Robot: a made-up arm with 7 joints. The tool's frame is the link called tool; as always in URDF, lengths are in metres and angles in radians. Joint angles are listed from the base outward.
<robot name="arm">
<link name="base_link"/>
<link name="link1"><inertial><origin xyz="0.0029 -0.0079 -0.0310"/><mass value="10.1"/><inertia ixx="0.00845" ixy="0" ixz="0" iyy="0.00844" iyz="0.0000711" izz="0.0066"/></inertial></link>
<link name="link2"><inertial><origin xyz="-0.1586 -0.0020 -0.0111"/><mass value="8.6"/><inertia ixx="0.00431" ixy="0" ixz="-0.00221" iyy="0.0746" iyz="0" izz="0.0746"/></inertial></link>
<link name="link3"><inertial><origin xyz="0.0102 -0.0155 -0.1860"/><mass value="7.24"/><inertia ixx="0.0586" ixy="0" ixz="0.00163" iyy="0.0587" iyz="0" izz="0.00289"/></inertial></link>
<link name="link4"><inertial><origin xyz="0.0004 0.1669 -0.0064"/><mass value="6.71"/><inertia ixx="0.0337" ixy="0" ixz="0" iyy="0.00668" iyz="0.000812" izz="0.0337"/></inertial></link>
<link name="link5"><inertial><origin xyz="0.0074 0.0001 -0.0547"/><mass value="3.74"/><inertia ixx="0.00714" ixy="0" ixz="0" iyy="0.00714" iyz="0" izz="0.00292"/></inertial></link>
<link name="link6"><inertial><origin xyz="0.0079 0.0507 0.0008"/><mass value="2.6"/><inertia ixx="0.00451" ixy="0" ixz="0" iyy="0.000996" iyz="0" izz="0.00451"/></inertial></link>
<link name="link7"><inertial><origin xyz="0.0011 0.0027 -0.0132"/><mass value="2.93"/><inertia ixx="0.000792" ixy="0" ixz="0" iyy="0.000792" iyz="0" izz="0.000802"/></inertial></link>
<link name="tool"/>
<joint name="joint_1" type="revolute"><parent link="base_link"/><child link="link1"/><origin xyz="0 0 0.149" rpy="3.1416 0 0"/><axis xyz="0 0 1"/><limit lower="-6.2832" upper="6.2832"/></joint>
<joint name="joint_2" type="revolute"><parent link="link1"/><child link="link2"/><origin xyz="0 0.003 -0.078" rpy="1.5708 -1.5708 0"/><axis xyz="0 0 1"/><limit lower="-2.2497" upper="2.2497"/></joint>
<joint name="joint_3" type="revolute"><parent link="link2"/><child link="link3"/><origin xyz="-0.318 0 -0.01" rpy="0 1.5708 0"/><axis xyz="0 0 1"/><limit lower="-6.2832" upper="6.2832"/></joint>
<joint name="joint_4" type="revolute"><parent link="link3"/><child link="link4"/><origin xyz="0.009 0 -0.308" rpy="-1.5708 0 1.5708"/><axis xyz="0 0 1"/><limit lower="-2.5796" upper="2.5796"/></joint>
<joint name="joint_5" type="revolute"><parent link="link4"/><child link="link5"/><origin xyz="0 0.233 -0.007" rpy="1.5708 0 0"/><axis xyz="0 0 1"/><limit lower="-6.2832" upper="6.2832"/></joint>
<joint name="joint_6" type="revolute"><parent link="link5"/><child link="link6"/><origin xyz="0 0 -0.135" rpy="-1.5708 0 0"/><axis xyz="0 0 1"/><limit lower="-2.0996" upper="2.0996"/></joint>
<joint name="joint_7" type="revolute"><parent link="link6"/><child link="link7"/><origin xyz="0 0.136 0" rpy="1.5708 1.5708 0"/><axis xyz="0 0 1"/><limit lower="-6.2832" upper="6.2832"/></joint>
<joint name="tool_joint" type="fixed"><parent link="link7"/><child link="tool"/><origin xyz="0 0 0" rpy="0 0 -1.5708"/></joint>
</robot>
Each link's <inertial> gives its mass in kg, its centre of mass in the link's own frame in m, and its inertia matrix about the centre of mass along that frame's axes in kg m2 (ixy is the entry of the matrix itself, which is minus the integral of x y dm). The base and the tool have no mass. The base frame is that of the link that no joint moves.
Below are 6 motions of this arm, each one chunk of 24 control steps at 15 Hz.
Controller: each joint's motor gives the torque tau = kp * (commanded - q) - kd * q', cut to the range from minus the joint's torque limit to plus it. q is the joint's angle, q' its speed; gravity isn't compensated. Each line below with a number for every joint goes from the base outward.
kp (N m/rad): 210 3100 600 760 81 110 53
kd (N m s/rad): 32 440 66 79 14 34 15
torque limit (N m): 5.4 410 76 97 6.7 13 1.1
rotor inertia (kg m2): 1.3 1 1.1 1.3 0.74 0.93 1.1
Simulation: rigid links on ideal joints. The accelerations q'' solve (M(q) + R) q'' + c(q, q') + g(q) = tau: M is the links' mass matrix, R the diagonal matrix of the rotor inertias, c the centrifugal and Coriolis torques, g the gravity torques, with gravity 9.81 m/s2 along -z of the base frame. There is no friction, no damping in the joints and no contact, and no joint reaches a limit. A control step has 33 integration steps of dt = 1/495 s. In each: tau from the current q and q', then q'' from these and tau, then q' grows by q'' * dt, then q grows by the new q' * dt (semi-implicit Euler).
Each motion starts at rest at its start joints. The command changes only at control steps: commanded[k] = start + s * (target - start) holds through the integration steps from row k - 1 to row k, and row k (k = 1, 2, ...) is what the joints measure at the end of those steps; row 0 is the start. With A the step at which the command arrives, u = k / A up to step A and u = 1 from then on. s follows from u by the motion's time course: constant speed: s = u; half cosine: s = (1 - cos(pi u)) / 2; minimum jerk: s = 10 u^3 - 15 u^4 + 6 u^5; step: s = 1 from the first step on.
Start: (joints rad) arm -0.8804 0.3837 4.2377 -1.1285 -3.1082 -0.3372 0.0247
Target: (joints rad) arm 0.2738 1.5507 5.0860 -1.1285 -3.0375 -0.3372 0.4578
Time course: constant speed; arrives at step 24
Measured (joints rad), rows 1 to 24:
1: -0.8752 0.4050 4.2506 -1.1401 -3.1078 -0.3367 0.0262
2: -0.8619 0.4427 4.2669 -1.1584 -3.1045 -0.3318 0.0305
3: -0.8440 0.4872 4.2880 -1.1710 -3.0991 -0.3255 0.0379
4: -0.8235 0.5344 4.3140 -1.1770 -3.0931 -0.3200 0.0481
5: -0.8010 0.5829 4.3433 -1.1789 -3.0874 -0.3158 0.0605
6: -0.7770 0.6320 4.3744 -1.1785 -3.0824 -0.3129 0.0746
7: -0.7514 0.6814 4.4065 -1.1772 -3.0778 -0.3109 0.0899
8: -0.7246 0.7312 4.4388 -1.1754 -3.0736 -0.3098 0.1061
9: -0.6966 0.7811 4.4713 -1.1734 -3.0695 -0.3093 0.1229
10: -0.6675 0.8311 4.5039 -1.1712 -3.0654 -0.3094 0.1402
11: -0.6375 0.8811 4.5365 -1.1688 -3.0615 -0.3099 0.1577
12: -0.6065 0.9311 4.5694 -1.1662 -3.0575 -0.3108 0.1755
13: -0.5746 0.9811 4.6023 -1.1635 -3.0536 -0.3121 0.1933
14: -0.5418 1.0310 4.6355 -1.1606 -3.0497 -0.3136 0.2113
15: -0.5081 1.0808 4.6688 -1.1576 -3.0459 -0.3155 0.2293
16: -0.4735 1.1305 4.7024 -1.1544 -3.0422 -0.3176 0.2474
17: -0.4380 1.1802 4.7361 -1.1510 -3.0385 -0.3198 0.2655
18: -0.4015 1.2298 4.7701 -1.1476 -3.0349 -0.3223 0.2835
19: -0.3640 1.2793 4.8043 -1.1441 -3.0315 -0.3249 0.3016
20: -0.3254 1.3287 4.8387 -1.1405 -3.0281 -0.3277 0.3197
21: -0.2858 1.3780 4.8734 -1.1368 -3.0248 -0.3305 0.3378
22: -0.2449 1.4272 4.9083 -1.1330 -3.0217 -0.3334 0.3559
23: -0.2029 1.4764 4.9435 -1.1293 -3.0186 -0.3364 0.3739
24: -0.1596 1.5254 4.9790 -1.1254 -3.0157 -0.3395 0.3920

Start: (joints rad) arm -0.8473 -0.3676 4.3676 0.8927 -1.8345 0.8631 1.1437
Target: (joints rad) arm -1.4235 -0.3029 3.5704 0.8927 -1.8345 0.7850 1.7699
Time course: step
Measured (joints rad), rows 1 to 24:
1: -0.8248 -0.3443 4.2240 0.9102 -1.8288 0.8503 1.1459
2: -0.7448 -0.3324 3.9257 0.9242 -1.8207 0.8360 1.1524
3: -0.6901 -0.3372 3.7285 0.9405 -1.8097 0.8291 1.1632
4: -0.6738 -0.3399 3.6346 0.9519 -1.7983 0.8231 1.1781
5: -0.6799 -0.3393 3.5940 0.9551 -1.7908 0.8172 1.1973
6: -0.6987 -0.3373 3.5771 0.9540 -1.7879 0.8119 1.2207
7: -0.7254 -0.3354 3.5703 0.9519 -1.7880 0.8075 1.2483
8: -0.7580 -0.3339 3.5675 0.9503 -1.7893 0.8039 1.2802
9: -0.7957 -0.3330 3.5663 0.9496 -1.7907 0.8009 1.3163
10: -0.8381 -0.3325 3.5657 0.9494 -1.7918 0.7985 1.3567
11: -0.8849 -0.3324 3.5654 0.9495 -1.7924 0.7966 1.4015
12: -0.9363 -0.3324 3.5652 0.9497 -1.7927 0.7950 1.4505
13: -0.9920 -0.3325 3.5651 0.9499 -1.7928 0.7937 1.5038
14: -1.0521 -0.3327 3.5650 0.9501 -1.7927 0.7926 1.5600
15: -1.1167 -0.3329 3.5649 0.9502 -1.7926 0.7918 1.6129
16: -1.1857 -0.3331 3.5648 0.9504 -1.7925 0.7910 1.6612
17: -1.2588 -0.3334 3.5645 0.9505 -1.7924 0.7904 1.7050
18: -1.3306 -0.3337 3.5621 0.9501 -1.7922 0.7906 1.7444
19: -1.3981 -0.3339 3.5600 0.9497 -1.7921 0.7913 1.7793
20: -1.4615 -0.3340 3.5590 0.9495 -1.7920 0.7919 1.8097
21: -1.5208 -0.3339 3.5586 0.9493 -1.7920 0.7924 1.8357
22: -1.5758 -0.3337 3.5585 0.9491 -1.7920 0.7929 1.8573
23: -1.6264 -0.3335 3.5585 0.9489 -1.7921 0.7933 1.8745
24: -1.6727 -0.3333 3.5586 0.9488 -1.7922 0.7936 1.8873

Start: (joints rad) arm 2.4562 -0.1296 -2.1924 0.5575 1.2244 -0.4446 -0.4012
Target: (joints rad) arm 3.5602 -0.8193 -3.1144 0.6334 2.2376 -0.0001 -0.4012
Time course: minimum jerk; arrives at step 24
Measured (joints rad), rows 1 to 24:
1: 2.4561 -0.1319 -2.1933 0.5678 1.2264 -0.4466 -0.4011
2: 2.4583 -0.1369 -2.1966 0.5809 1.2324 -0.4486 -0.4010
3: 2.4636 -0.1432 -2.2031 0.5891 1.2413 -0.4495 -0.4009
4: 2.4737 -0.1518 -2.2146 0.5928 1.2527 -0.4488 -0.4007
5: 2.4905 -0.1642 -2.2327 0.5943 1.2681 -0.4459 -0.4006
6: 2.5150 -0.1819 -2.2590 0.5954 1.2897 -0.4405 -0.4005
7: 2.5475 -0.2059 -2.2943 0.5972 1.3191 -0.4322 -0.4005
8: 2.5874 -0.2366 -2.3386 0.6002 1.3574 -0.4208 -0.4004
9: 2.6331 -0.2737 -2.3912 0.6048 1.4050 -0.4062 -0.4004
10: 2.6825 -0.3168 -2.4509 0.6109 1.4613 -0.3885 -0.4004
11: 2.7331 -0.3650 -2.5162 0.6186 1.5253 -0.3677 -0.4003
12: 2.7832 -0.4169 -2.5853 0.6276 1.5955 -0.3443 -0.4003
13: 2.8317 -0.4714 -2.6564 0.6374 1.6699 -0.3188 -0.4002
14: 2.8781 -0.5269 -2.7275 0.6477 1.7464 -0.2919 -0.4001
15: 2.9224 -0.5818 -2.7964 0.6579 1.8229 -0.2642 -0.4000
16: 2.9646 -0.6345 -2.8615 0.6677 1.8971 -0.2364 -0.3999
17: 3.0049 -0.6838 -2.9208 0.6767 1.9670 -0.2093 -0.3999
18: 3.0436 -0.7282 -2.9731 0.6845 2.0308 -0.1834 -0.3998
19: 3.0808 -0.7669 -3.0174 0.6909 2.0871 -0.1594 -0.3997
20: 3.1169 -0.7991 -3.0530 0.6959 2.1347 -0.1376 -0.3996
21: 3.1521 -0.8245 -3.0799 0.6994 2.1730 -0.1185 -0.3995
22: 3.1868 -0.8433 -3.0985 0.7014 2.2020 -0.1023 -0.3995
23: 3.2216 -0.8559 -3.1098 0.7021 2.2221 -0.0888 -0.3994
24: 3.2569 -0.8635 -3.1157 0.7017 2.2347 -0.0779 -0.3994

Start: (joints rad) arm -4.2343 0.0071 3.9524 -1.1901 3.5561 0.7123 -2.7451
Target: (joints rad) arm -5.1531 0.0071 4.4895 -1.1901 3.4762 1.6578 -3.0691
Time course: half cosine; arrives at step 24
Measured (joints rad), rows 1 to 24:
1: -4.2342 0.0090 3.9538 -1.2080 3.5547 0.7169 -2.7452
2: -4.2367 0.0126 3.9575 -1.2300 3.5507 0.7272 -2.7459
3: -4.2449 0.0152 3.9643 -1.2428 3.5459 0.7401 -2.7475
4: -4.2597 0.0166 3.9750 -1.2479 3.5416 0.7553 -2.7503
5: -4.2808 0.0171 3.9899 -1.2492 3.5380 0.7735 -2.7548
6: -4.3081 0.0172 4.0087 -1.2491 3.5349 0.7956 -2.7612
7: -4.3415 0.0172 4.0313 -1.2487 3.5317 0.8222 -2.7694
8: -4.3805 0.0170 4.0570 -1.2484 3.5282 0.8535 -2.7797
9: -4.4249 0.0167 4.0855 -1.2482 3.5243 0.8894 -2.7919
10: -4.4742 0.0164 4.1163 -1.2481 3.5199 0.9296 -2.8059
11: -4.5275 0.0161 4.1487 -1.2479 3.5150 0.9738 -2.8215
12: -4.5841 0.0158 4.1823 -1.2478 3.5098 1.0214 -2.8385
13: -4.6430 0.0155 4.2165 -1.2476 3.5042 1.0717 -2.8566
14: -4.7030 0.0151 4.2507 -1.2474 3.4985 1.1239 -2.8756
15: -4.7630 0.0148 4.2843 -1.2472 3.4928 1.1773 -2.8951
16: -4.8219 0.0145 4.3169 -1.2470 3.4871 1.2311 -2.9148
17: -4.8784 0.0142 4.3478 -1.2467 3.4816 1.2843 -2.9343
18: -4.9316 0.0139 4.3765 -1.2464 3.4765 1.3361 -2.9534
19: -4.9805 0.0135 4.4026 -1.2461 3.4717 1.3857 -2.9717
20: -5.0243 0.0132 4.4257 -1.2458 3.4675 1.4322 -2.9889
21: -5.0623 0.0129 4.4452 -1.2455 3.4639 1.4749 -3.0047
22: -5.0939 0.0127 4.4609 -1.2452 3.4608 1.5130 -3.0189
23: -5.1186 0.0125 4.4725 -1.2449 3.4585 1.5460 -3.0311
24: -5.1360 0.0123 4.4798 -1.2446 3.4568 1.5733 -3.0413

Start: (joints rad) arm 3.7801 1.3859 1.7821 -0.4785 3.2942 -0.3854 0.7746
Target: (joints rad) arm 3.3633 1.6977 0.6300 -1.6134 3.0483 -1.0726 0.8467
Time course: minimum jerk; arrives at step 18
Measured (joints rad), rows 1 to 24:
1: 3.7808 1.4003 1.7869 -0.4826 3.2926 -0.3851 0.7746
2: 3.7829 1.4202 1.7945 -0.4938 3.2851 -0.3834 0.7745
3: 3.7859 1.4367 1.7887 -0.5122 3.2746 -0.3840 0.7746
4: 3.7905 1.4509 1.7641 -0.5423 3.2638 -0.3899 0.7750
5: 3.7974 1.4658 1.7202 -0.5881 3.2525 -0.4026 0.7761
6: 3.8066 1.4835 1.6580 -0.6512 3.2393 -0.4233 0.7779
7: 3.8172 1.5052 1.5797 -0.7307 3.2229 -0.4524 0.7806
8: 3.8273 1.5305 1.4881 -0.8239 3.2027 -0.4898 0.7842
9: 3.8347 1.5585 1.3865 -0.9270 3.1791 -0.5350 0.7886
10: 3.8367 1.5876 1.2781 -1.0355 3.1533 -0.5869 0.7939
11: 3.8313 1.6164 1.1667 -1.1447 3.1269 -0.6435 0.7996
12: 3.8175 1.6435 1.0570 -1.2500 3.1018 -0.7026 0.8058
13: 3.7954 1.6679 0.9547 -1.3466 3.0795 -0.7616 0.8120
14: 3.7666 1.6891 0.8651 -1.4302 3.0608 -0.8180 0.8182
15: 3.7330 1.7066 0.7923 -1.4971 3.0460 -0.8700 0.8239
16: 3.6970 1.7201 0.7387 -1.5455 3.0350 -0.9159 0.8289
17: 3.6599 1.7299 0.7039 -1.5755 3.0272 -0.9551 0.8332
18: 3.6224 1.7363 0.6849 -1.5905 3.0221 -0.9874 0.8366
19: 3.5843 1.7406 0.6759 -1.5961 3.0187 -1.0137 0.8392
20: 3.5449 1.7434 0.6720 -1.5974 3.0163 -1.0349 0.8411
21: 3.5039 1.7453 0.6704 -1.5973 3.0145 -1.0518 0.8424
22: 3.4613 1.7464 0.6698 -1.5970 3.0133 -1.0652 0.8433
23: 3.4192 1.7471 0.6707 -1.5972 3.0120 -1.0756 0.8440
24: 3.3792 1.7474 0.6719 -1.5976 3.0104 -1.0835 0.8444

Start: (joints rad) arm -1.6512 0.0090 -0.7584 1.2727 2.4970 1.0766 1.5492
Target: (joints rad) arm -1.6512 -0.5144 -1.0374 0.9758 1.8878 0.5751 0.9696
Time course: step
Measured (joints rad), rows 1 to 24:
1: -1.5802 -0.0635 -0.8072 1.2716 2.4403 1.0265 1.5469
2: -1.4032 -0.2274 -0.8938 1.2051 2.2894 0.9348 1.5402
3: -1.2651 -0.3510 -0.9658 1.0817 2.1379 0.8662 1.5294
4: -1.2087 -0.4299 -1.0193 1.0191 2.0358 0.8096 1.5142
5: -1.2060 -0.4773 -1.0542 1.0039 1.9710 0.7592 1.4946
6: -1.2298 -0.5042 -1.0706 1.0053 1.9292 0.7169 1.4704
7: -1.2676 -0.5188 -1.0750 1.0091 1.9027 0.6835 1.4417
8: -1.3146 -0.5266 -1.0740 1.0117 1.8868 0.6577 1.4086
9: -1.3690 -0.5307 -1.0717 1.0130 1.8779 0.6378 1.3711
10: -1.4304 -0.5330 -1.0698 1.0135 1.8734 0.6223 1.3292
11: -1.4979 -0.5343 -1.0686 1.0136 1.8714 0.6101 1.2829
12: -1.5640 -0.5358 -1.0678 1.0120 1.8711 0.6005 1.2322
13: -1.6236 -0.5369 -1.0675 1.0102 1.8719 0.5930 1.1781
14: -1.6771 -0.5375 -1.0672 1.0092 1.8730 0.5871 1.1267
15: -1.7247 -0.5378 -1.0668 1.0088 1.8738 0.5825 1.0798
16: -1.7661 -0.5378 -1.0664 1.0087 1.8744 0.5789 1.0374
17: -1.8012 -0.5378 -1.0660 1.0088 1.8748 0.5761 0.9995
18: -1.8300 -0.5377 -1.0657 1.0088 1.8750 0.5739 0.9661
19: -1.8524 -0.5376 -1.0654 1.0089 1.8751 0.5721 0.9372
20: -1.8685 -0.5375 -1.0652 1.0089 1.8752 0.5708 0.9129
21: -1.8782 -0.5374 -1.0651 1.0089 1.8752 0.5698 0.8931
22: -1.8815 -0.5373 -1.0650 1.0090 1.8753 0.5689 0.8778
23: -1.8784 -0.5373 -1.0649 1.0090 1.8753 0.5683 0.8670
24: -1.8690 -0.5373 -1.0649 1.0090 1.8753 0.5678 0.8608

